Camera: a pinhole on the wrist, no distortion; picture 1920 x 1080 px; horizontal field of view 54.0 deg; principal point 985.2 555.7 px. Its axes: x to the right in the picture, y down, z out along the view. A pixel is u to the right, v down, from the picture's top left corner.
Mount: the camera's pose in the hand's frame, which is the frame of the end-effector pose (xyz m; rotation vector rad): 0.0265 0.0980 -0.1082 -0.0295 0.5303 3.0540
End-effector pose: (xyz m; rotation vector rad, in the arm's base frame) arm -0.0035 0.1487 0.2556 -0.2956 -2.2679 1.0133
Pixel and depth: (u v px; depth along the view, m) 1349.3 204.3 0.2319
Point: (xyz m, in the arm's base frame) -0.0586 0.2331 0.0390
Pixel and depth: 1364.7 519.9 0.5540
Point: -0.2029 0.0717 -0.2108
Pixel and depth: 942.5 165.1 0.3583
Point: -0.1721 0.2385 -0.0437
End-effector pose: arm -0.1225 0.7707 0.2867 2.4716 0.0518 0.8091
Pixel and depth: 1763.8 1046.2 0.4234
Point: -0.0894 0.4625 0.0546
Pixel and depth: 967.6 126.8 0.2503
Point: -0.0681 0.5224 0.3467
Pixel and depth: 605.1 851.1 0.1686
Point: -0.0579 0.6428 0.3411
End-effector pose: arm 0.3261 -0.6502 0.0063 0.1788 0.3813 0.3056
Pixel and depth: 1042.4 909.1 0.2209
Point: 0.3495 -0.5325 0.1352
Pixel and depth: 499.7 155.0 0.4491
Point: 0.4757 -0.3224 0.2956
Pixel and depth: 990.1 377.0 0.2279
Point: 0.3357 -0.4703 0.1330
